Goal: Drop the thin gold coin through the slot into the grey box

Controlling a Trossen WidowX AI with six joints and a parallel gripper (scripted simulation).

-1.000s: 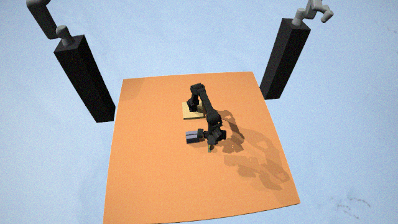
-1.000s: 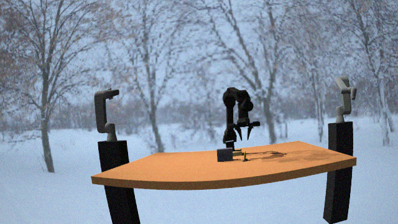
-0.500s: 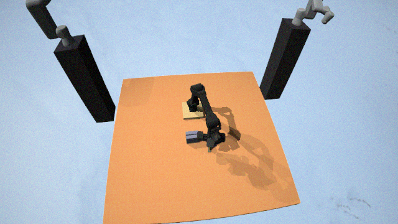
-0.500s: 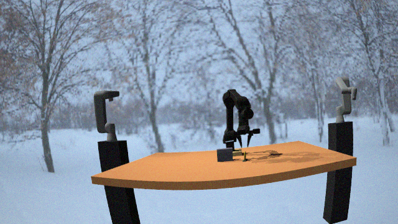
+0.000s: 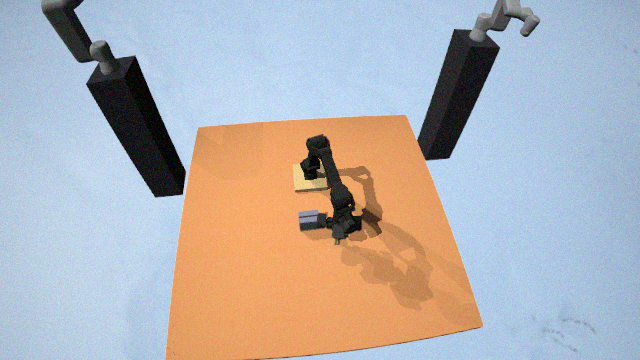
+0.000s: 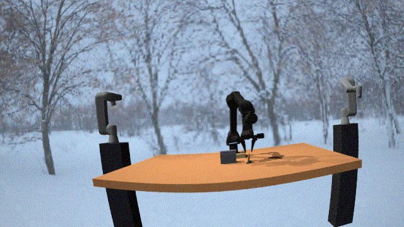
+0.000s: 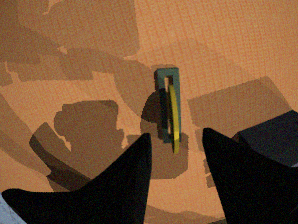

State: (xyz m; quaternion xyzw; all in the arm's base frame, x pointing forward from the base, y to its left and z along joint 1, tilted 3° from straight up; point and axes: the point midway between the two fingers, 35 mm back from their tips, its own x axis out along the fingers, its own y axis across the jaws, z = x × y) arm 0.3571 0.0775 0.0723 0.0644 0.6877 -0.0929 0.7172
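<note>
Right now the gold coin is 3 cm below my gripper tip.
</note>
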